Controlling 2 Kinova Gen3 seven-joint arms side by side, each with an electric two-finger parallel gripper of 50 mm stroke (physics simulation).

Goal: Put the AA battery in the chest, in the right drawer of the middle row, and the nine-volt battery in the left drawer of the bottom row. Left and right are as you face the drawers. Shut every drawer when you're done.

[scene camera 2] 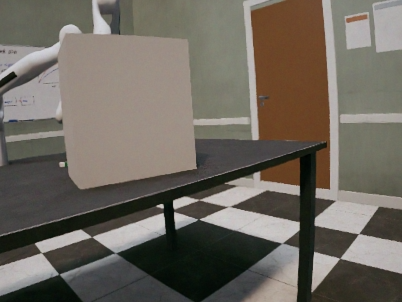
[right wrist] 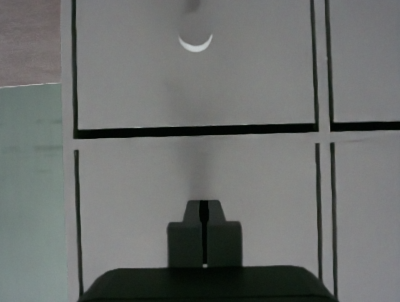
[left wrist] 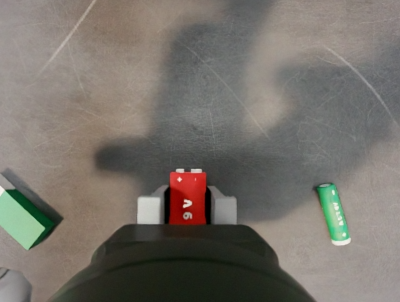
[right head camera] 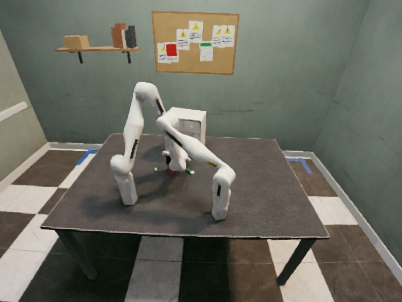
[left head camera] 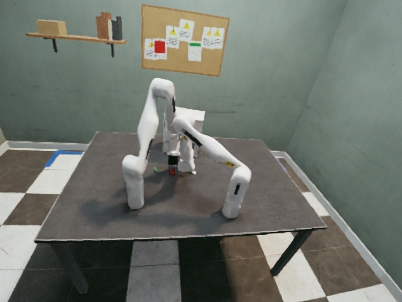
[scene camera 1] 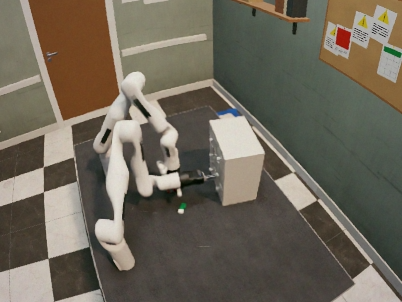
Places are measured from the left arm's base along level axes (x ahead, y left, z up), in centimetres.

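Where they show: left gripper, fingertip midpoint: [left wrist: 187, 199] [right head camera: 171, 171] [left head camera: 172, 172] [scene camera 1: 170, 190]; right gripper, fingertip midpoint: [right wrist: 204, 221] [scene camera 1: 215, 176]; left arm's base at its link origin: [right head camera: 130, 199] [left head camera: 136, 202]; right arm's base at its link origin: [right head camera: 219, 213] [left head camera: 229, 211] [scene camera 1: 125, 262].
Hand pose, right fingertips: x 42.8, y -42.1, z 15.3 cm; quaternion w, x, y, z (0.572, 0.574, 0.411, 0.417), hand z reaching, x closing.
Note:
Each offset is from my right fingertips to the top centre of the thing. Level surfaces: height alone.
My left gripper [left wrist: 187, 199] is shut on the red nine-volt battery {dy +15.9, dx -17.9, dz -13.6 cm} [left wrist: 187, 195] [left head camera: 172, 171], low over the table. The green AA battery {dy +27.5, dx -14.8, dz -13.9 cm} [left wrist: 334, 214] [left head camera: 155, 170] [right head camera: 155, 169] lies on the table, at the right of the left wrist view. The white chest {dy +2.6, dx +13.5, dz +18.0 cm} [scene camera 1: 240, 142] [right head camera: 189, 112] [scene camera 2: 130, 110] stands at the back of the table. My right gripper [right wrist: 204, 221] [scene camera 1: 212, 176] is shut with nothing held, level in front of a drawer in the chest's right column. The fingers hide that drawer's knob; I cannot tell the row for certain. The drawer fronts in the right wrist view look flush.
A green and white block {dy +1.7, dx -19.1, dz -14.0 cm} [left wrist: 22, 217] [scene camera 1: 182, 207] [right head camera: 190, 171] lies on the table {dz -15.4 cm} [scene camera 1: 250, 250], at the left of the left wrist view. The two arms stand close together in front of the chest, the right forearm beside the left wrist.

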